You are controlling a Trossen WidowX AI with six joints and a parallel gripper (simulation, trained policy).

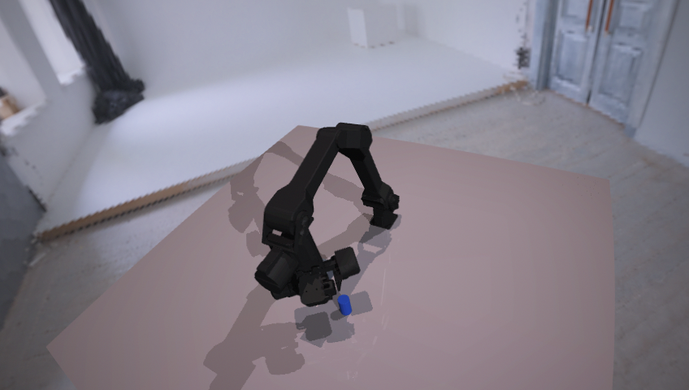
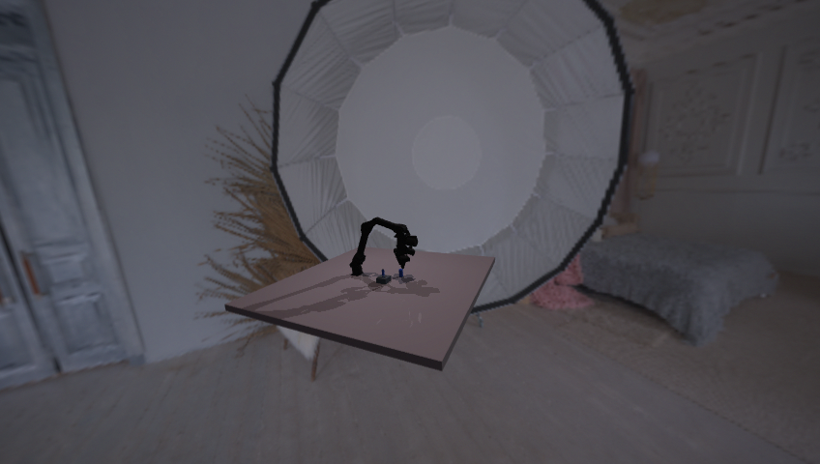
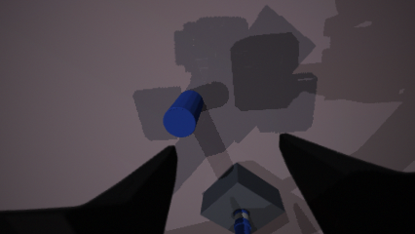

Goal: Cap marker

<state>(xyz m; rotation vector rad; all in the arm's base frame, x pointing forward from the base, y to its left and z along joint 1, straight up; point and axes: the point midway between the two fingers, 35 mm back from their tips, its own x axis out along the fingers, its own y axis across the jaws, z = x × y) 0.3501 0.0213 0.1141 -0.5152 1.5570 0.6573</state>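
Right now the blue cap is 60 mm below my gripper tip, 30 mm to the left of it and 20 mm behind it. Round my gripper tip: dark grey holder block (90 mm to the right, 90 mm behind, 60 mm below).
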